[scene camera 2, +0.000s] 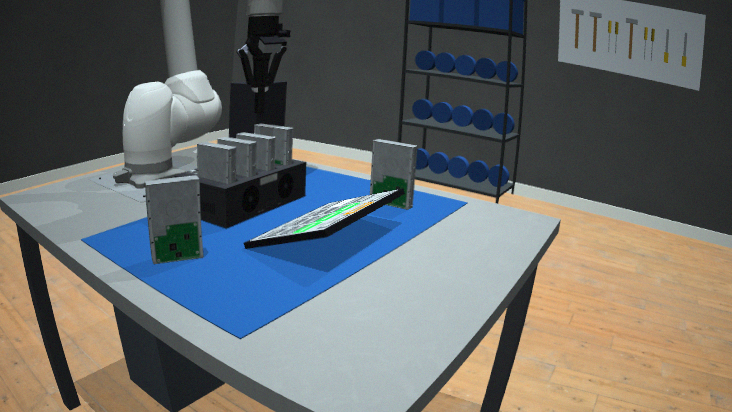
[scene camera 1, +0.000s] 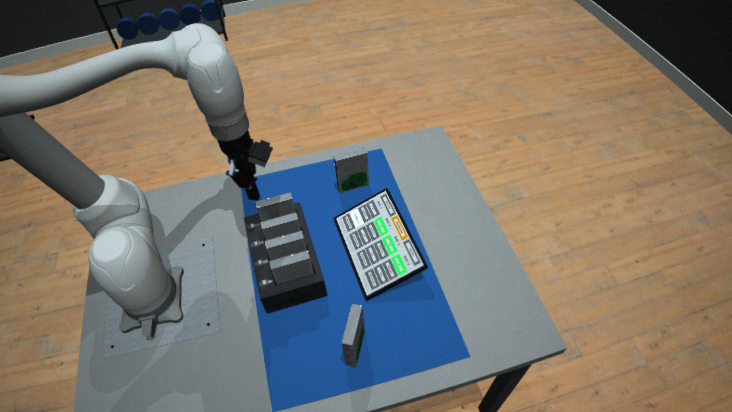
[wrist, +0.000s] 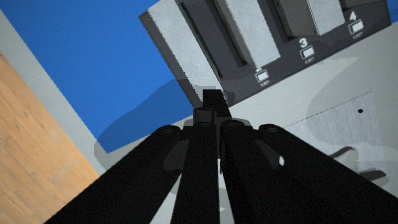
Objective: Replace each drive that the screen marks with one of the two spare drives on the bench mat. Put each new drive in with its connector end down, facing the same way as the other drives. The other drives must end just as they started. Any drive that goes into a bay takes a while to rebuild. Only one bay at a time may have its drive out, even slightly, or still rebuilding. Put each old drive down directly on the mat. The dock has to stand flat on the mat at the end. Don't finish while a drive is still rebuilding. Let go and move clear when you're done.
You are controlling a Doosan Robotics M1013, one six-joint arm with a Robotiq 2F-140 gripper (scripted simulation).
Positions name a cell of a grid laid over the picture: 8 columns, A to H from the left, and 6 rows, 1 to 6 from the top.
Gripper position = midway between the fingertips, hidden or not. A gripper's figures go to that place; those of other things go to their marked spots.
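Labels:
A blue mat (scene camera 2: C5) lies 0.82 m from the lens, while the gripper (scene camera 2: C2) is 1.26 m from the lens.

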